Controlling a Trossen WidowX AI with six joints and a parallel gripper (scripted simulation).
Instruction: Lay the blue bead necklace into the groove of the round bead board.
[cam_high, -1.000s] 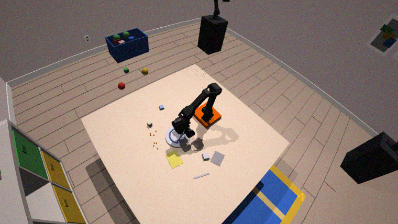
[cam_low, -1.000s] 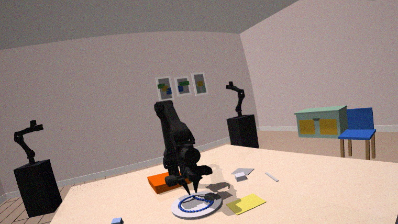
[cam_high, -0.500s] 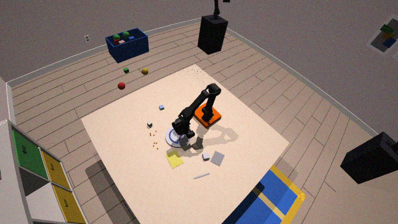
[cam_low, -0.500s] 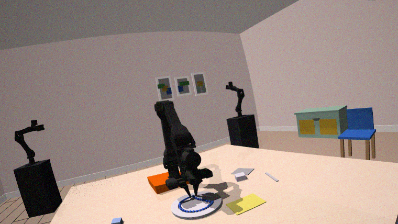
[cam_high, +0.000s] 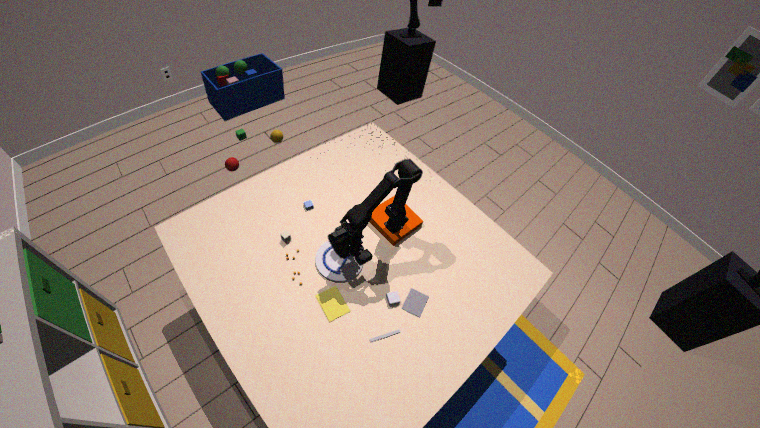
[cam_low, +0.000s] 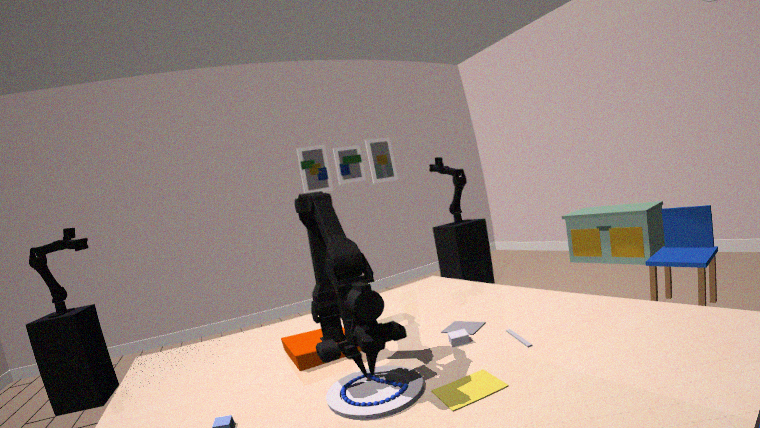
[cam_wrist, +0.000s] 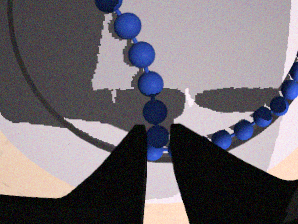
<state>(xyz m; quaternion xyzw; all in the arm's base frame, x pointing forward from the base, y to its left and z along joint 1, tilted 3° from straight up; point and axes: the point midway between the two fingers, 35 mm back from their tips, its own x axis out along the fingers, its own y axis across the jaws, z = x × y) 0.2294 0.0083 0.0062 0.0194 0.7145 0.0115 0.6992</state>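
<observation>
Right now the round bead board is 5 cm ahead of my gripper tip, 1 cm to the right of it and 1 cm below it. The rest, counted from my gripper tip: yellow sheet 18 cm ahead, 13 cm to the left, 1 cm below; small grey block 2 cm behind, 25 cm to the left; pale cube 19 cm ahead, 22 cm to the right.
</observation>
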